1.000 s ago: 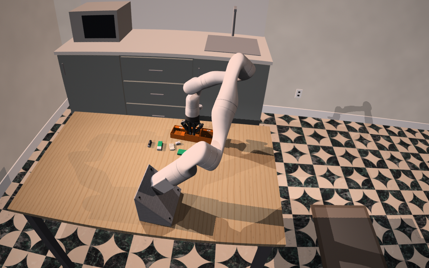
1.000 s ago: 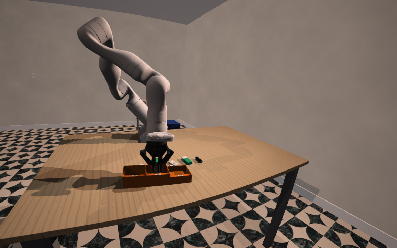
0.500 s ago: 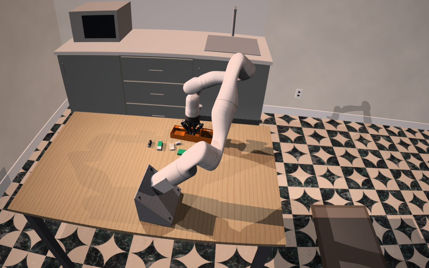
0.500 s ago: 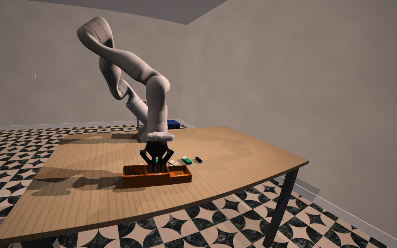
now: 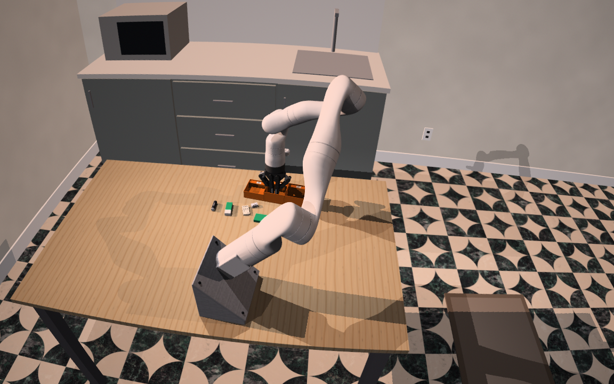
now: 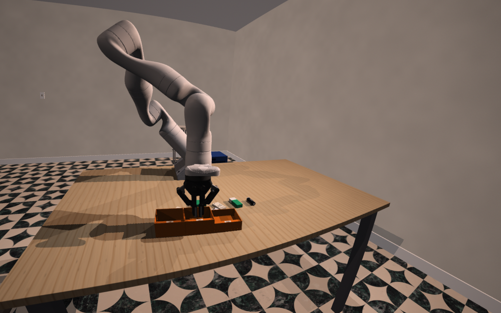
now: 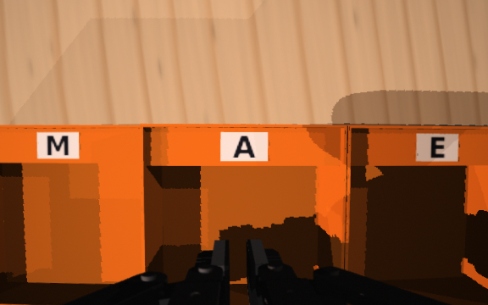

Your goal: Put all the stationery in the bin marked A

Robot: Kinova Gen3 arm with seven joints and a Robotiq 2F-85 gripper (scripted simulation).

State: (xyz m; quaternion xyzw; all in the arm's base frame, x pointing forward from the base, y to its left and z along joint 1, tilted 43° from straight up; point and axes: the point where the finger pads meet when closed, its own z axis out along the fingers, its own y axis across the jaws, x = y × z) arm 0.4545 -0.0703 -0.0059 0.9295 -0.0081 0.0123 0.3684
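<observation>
Right now the orange three-compartment bin is 2 cm below my hand and 2 cm ahead of it. The rest, counted from my hand: white pencil sharpener (7 cm to the left, 6 cm behind, 4 cm below); then green-and-white eraser (16 cm to the left, 11 cm behind, 4 cm below); then green block (13 cm behind, 4 cm below, 2 cm to the left).
</observation>
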